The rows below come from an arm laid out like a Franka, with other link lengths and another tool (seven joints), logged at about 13 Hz.
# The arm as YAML. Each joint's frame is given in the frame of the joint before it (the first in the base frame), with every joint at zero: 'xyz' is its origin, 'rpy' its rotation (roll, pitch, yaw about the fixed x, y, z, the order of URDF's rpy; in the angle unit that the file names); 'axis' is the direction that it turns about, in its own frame. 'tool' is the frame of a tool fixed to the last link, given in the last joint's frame.
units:
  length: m
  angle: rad
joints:
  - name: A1
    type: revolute
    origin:
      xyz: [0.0, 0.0, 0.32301]
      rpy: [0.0, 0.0, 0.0]
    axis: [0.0, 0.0, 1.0]
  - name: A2
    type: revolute
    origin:
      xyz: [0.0, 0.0, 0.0]
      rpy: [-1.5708, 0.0, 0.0]
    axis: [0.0, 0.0, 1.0]
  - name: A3
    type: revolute
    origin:
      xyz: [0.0, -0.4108, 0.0]
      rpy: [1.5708, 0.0, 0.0]
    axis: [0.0, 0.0, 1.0]
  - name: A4
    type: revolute
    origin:
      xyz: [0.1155, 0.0, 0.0]
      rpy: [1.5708, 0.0, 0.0]
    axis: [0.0, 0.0, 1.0]
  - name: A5
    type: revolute
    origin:
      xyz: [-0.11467, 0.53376, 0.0]
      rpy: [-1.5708, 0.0, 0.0]
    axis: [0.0, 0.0, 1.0]
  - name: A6
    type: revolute
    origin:
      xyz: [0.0, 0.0, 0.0]
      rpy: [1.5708, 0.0, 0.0]
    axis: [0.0, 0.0, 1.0]
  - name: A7
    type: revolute
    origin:
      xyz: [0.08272, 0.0, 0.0]
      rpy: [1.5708, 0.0, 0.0]
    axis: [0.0, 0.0, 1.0]
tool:
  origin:
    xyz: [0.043, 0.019, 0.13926]
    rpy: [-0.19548, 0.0, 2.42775]
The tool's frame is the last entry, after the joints.
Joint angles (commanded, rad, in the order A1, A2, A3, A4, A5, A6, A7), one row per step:
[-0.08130 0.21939 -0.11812 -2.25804 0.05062 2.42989 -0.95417]
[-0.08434 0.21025 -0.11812 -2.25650 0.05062 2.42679 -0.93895]
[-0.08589 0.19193 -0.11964 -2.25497 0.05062 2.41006 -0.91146]
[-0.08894 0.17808 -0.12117 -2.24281 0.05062 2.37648 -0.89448]
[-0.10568 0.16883 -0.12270 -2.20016 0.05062 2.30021 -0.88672]
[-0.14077 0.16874 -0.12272 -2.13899 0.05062 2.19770 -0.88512]
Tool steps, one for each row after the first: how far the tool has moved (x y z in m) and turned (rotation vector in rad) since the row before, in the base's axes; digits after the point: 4 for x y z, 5 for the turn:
[0.0012 -0.0030 0.0072 -0.00093 -0.00736 -0.01819]
[0.0002 -0.0032 0.0124 0.00090 -0.00301 -0.03033]
[0.0018 -0.0041 0.0130 0.00355 0.00725 -0.02089]
[0.0066 -0.0147 0.0221 0.00845 0.02320 -0.02407]
[0.0057 -0.0275 0.0239 0.01333 0.03916 -0.03381]

